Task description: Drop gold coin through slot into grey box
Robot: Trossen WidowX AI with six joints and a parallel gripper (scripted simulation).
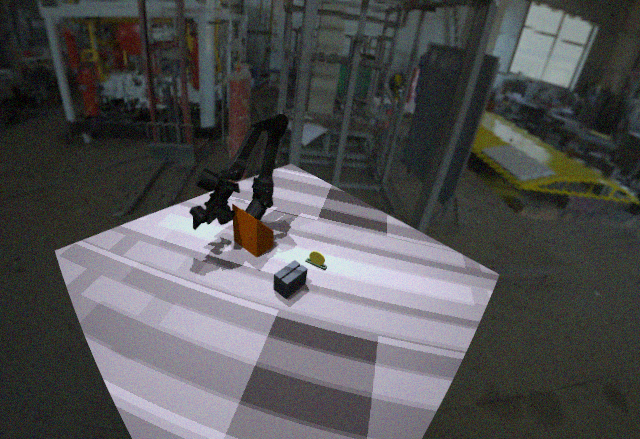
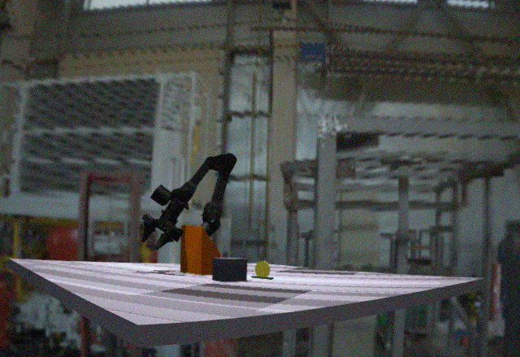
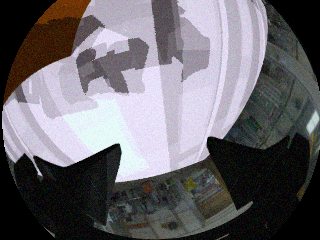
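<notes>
The coin is 36 cm ahead of my gripper tip, 28 cm to the left of it and 6 cm below it.
</notes>
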